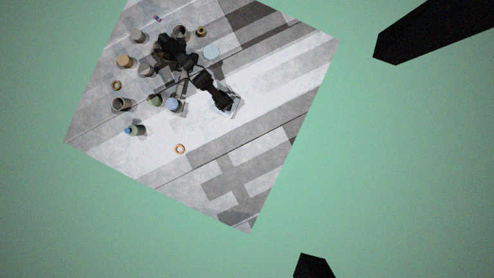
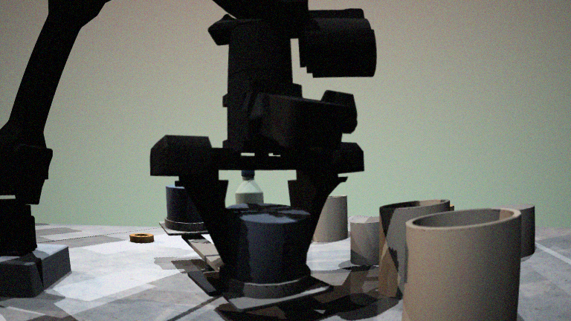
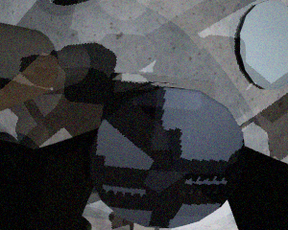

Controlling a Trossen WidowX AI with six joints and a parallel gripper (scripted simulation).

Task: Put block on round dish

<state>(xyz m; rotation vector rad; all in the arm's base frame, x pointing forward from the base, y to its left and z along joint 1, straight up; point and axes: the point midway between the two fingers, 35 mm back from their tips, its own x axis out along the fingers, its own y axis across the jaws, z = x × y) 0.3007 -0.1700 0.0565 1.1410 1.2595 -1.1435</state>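
Right now the pale blue round dish is 12 cm behind my gripper tip, 10 cm to the right of it and 6 cm below it. From my gripper tip the other things lie so: green cylinder: 13 cm ahead, 28 cm to the left, 2 cm below; grey-green block: 1 cm below; small balance: 1 cm behind, 14 cm to the left, 4 cm below.
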